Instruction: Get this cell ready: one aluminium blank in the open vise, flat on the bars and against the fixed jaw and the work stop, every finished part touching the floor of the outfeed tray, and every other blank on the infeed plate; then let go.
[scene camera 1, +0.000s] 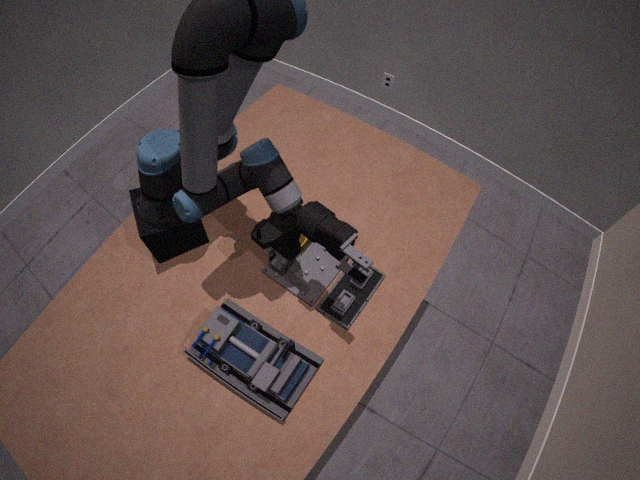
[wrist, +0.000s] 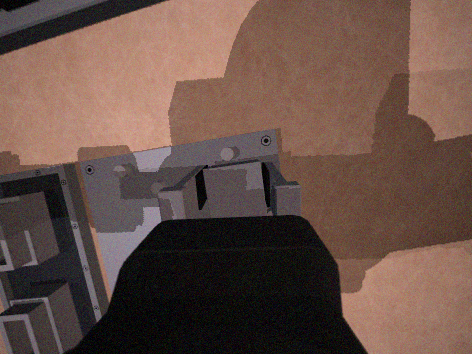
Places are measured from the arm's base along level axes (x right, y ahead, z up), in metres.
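Where they show: end effector, tool point: (scene camera 1: 278, 263) (wrist: 234, 183); arm's base, origin of the base link: (scene camera 1: 163, 206).
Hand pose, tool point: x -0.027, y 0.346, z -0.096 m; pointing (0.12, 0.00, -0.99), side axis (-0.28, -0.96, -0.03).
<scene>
Things, the pixels of their top centre, and the offset from my tool point.
- infeed plate, middle of its top: (wrist: 192, 253) (scene camera 1: 307, 262) dx -0.051, dy +0.060, dz -0.032 m
- grey aluminium blank, middle of its top: (wrist: 236, 210) (scene camera 1: 282, 258) dx -0.017, dy +0.004, dz +0.004 m
- vise, middle of its top: (scene camera 1: 247, 351) dx +0.254, dy +0.054, dz +0.059 m
- light grey block, middle of its top: (scene camera 1: 265, 376) dx +0.289, dy +0.119, dz +0.076 m
My gripper (scene camera 1: 279, 264) (wrist: 234, 194) is low over the left end of the infeed plate (scene camera 1: 329, 275) (wrist: 111, 245). Its two pads are shut on a grey aluminium blank (wrist: 225, 184), touching its two sides; any gap under the blank is hidden. Two pocketed finished parts stand in the dark outfeed tray (scene camera 1: 373, 295) (wrist: 80, 247): one part (scene camera 1: 342, 301) (wrist: 46, 225) is nearer the vise, the other part (scene camera 1: 360, 276) (wrist: 65, 310) farther. The vise (scene camera 1: 221, 324) lies in front; a light grey block (scene camera 1: 266, 375) shows at the near end of its jaws, its kind unclear.
The second gripper on the bracket points sideways, its end (scene camera 1: 356, 255) close above the outfeed tray; what it holds cannot be told. Round pins (scene camera 1: 317, 258) (wrist: 229, 153) stick up from the infeed plate. Two blue hoses (scene camera 1: 199, 338) are at the vise's left end.
</scene>
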